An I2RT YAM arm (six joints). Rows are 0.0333 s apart.
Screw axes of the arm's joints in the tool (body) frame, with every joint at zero. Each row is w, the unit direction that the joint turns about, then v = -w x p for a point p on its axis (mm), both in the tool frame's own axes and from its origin. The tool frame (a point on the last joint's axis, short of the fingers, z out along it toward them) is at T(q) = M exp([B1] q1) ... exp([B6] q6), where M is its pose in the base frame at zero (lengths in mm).
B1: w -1 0 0 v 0 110.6 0
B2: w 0 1 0 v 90.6 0 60
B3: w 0 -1 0 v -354.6 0 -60
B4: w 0 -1 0 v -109.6 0 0
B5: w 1 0 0 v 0 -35.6 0
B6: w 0 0 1 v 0 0 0
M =
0 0 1 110.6
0 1 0 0
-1 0 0 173.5
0 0 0 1
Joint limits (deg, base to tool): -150..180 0..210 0..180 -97..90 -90..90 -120..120
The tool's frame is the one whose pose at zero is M.
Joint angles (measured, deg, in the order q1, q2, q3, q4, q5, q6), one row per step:
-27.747, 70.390, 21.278, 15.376, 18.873, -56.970
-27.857, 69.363, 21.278, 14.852, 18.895, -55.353
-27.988, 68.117, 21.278, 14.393, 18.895, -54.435
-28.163, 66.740, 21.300, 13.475, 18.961, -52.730
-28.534, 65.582, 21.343, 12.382, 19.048, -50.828
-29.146, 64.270, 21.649, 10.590, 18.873, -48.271
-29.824, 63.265, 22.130, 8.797, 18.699, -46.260
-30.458, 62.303, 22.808, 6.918, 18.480, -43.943
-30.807, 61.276, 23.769, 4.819, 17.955, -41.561
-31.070, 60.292, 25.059, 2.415, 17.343, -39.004
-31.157, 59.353, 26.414, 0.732, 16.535, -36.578
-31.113, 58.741, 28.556, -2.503, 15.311, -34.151
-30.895, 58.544, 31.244, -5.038, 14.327, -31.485
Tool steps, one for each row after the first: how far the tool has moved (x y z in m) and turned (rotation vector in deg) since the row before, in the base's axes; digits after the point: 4 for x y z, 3 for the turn. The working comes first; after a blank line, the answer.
Tool pose at each row, in the base's axes (x y z in m, rotation vector in deg; the steps are taken from these numbers as rounded here):
0.1953, -0.1157, 0.1564, -22.608, 134.620, -65.681
0.1938, -0.1155, 0.1593, -20.301, 134.069, -65.257
0.1922, -0.1152, 0.1630, -18.733, 133.265, -65.271
0.1900, -0.1149, 0.1666, -16.274, 132.710, -64.829
0.1875, -0.1151, 0.1691, -13.506, 132.546, -64.219
0.1844, -0.1160, 0.1725, -9.970, 132.528, -63.010
0.1819, -0.1174, 0.1757, -7.045, 132.680, -62.044
0.1799, -0.1189, 0.1797, -3.821, 132.620, -60.889
0.1789, -0.1194, 0.1852, -1.021, 132.216, -59.298
0.1784, -0.1199, 0.1919, 1.804, 131.716, -57.469
0.1789, -0.1200, 0.2001, 4.268, 130.379, -55.685
0.1802, -0.1197, 0.2093, 6.094, 130.080, -52.973
0.1835, -0.1201, 0.2216, 8.250, 128.876, -50.578

-0.0015, 0.0002, 0.0029, 0.639, -1.498, -0.972
-0.0016, 0.0003, 0.0037, 0.137, -1.300, -0.602
-0.0022, 0.0003, 0.0036, 0.686, -1.538, -1.091
-0.0025, -0.0002, 0.0025, 0.957, -1.343, -1.396
-0.0031, -0.0009, 0.0034, 1.562, -1.609, -1.743
-0.0025, -0.0014, 0.0032, 1.316, -1.135, -1.545
-0.0020, -0.0015, 0.0040, 1.453, -1.422, -1.628
-0.0010, -0.0005, 0.0055, 1.560, -1.660, -1.127
-0.0005, -0.0005, 0.0067, 1.710, -1.778, -1.066
0.0005, -0.0001, 0.0082, 1.366, -2.364, -0.653
0.0013, 0.0003, 0.0092, 2.153, -1.516, -0.175
0.0033, -0.0004, 0.0123, 1.784, -2.276, -0.338

